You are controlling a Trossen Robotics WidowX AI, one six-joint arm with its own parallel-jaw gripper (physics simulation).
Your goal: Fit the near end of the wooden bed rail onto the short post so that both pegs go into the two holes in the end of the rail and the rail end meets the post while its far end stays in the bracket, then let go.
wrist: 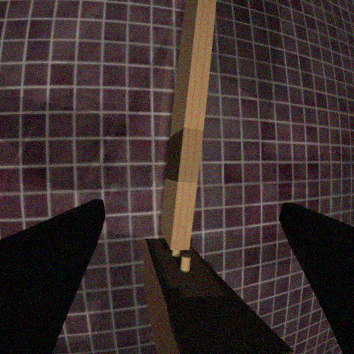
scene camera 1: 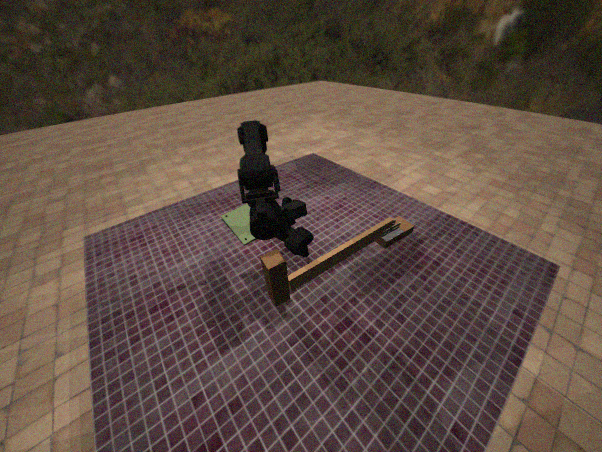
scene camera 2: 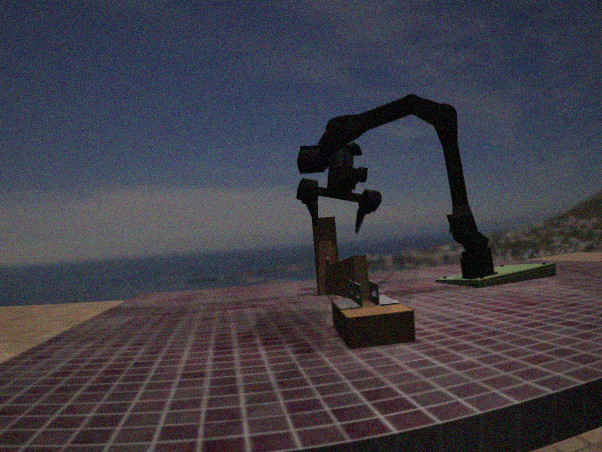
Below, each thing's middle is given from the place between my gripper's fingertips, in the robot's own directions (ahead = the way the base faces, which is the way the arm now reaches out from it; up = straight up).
I see my gripper 2 cm short of the wooden bed rail (scene camera 1: pixel 303 275), 17 cm to the right of it and 9 cm above it. From my hand the other things lie so: grey bracket (scene camera 2: pixel 354 302) (2 cm ahead, 39 cm to the left, 10 cm below).
